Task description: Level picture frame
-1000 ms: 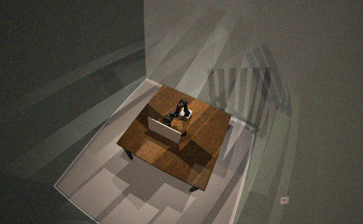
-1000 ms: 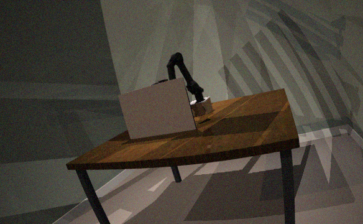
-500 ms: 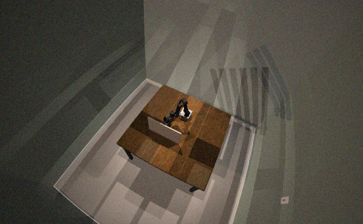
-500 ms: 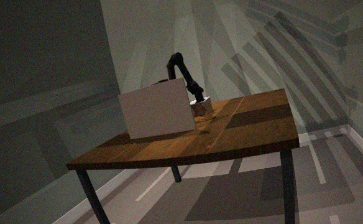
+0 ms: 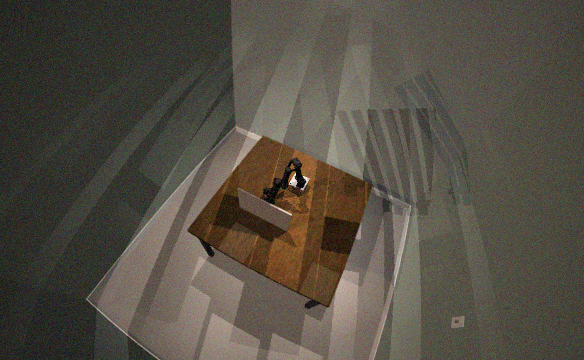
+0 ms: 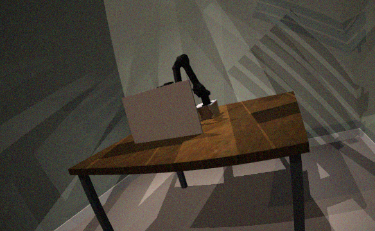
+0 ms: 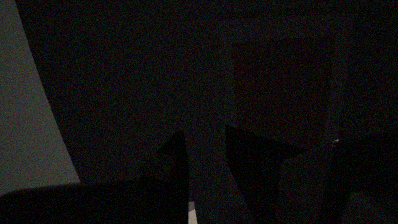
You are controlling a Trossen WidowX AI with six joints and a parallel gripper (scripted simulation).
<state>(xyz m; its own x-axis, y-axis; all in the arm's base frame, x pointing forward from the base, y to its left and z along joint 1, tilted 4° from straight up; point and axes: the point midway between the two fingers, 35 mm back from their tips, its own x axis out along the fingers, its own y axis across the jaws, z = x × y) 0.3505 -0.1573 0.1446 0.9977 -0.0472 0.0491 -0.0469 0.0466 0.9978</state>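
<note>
Now: the picture frame 5 cm below my gripper tip and 1 cm ahead of it. From my gripper tip the other things lie so: wall panel (6 cm below, 2 cm ahead).
</note>
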